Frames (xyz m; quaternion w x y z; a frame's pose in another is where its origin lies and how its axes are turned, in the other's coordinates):
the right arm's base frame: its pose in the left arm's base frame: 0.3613 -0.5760 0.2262 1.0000 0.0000 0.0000 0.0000
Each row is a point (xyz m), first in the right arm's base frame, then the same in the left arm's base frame.
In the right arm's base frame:
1: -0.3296 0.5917 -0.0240
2: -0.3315 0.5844 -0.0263
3: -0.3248 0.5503 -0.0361
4: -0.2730 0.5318 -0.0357
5: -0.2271 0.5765 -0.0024
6: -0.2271 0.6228 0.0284
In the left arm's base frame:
1: 0.0317 0.0157 0.2022
2: 0.0298 0.0084 0.1999
3: 0.0365 -0.0257 0.1901
4: 0.0883 -0.0442 0.1905
5: 0.1342 0.0005 0.2238
6: 0.1342 0.0468 0.2546

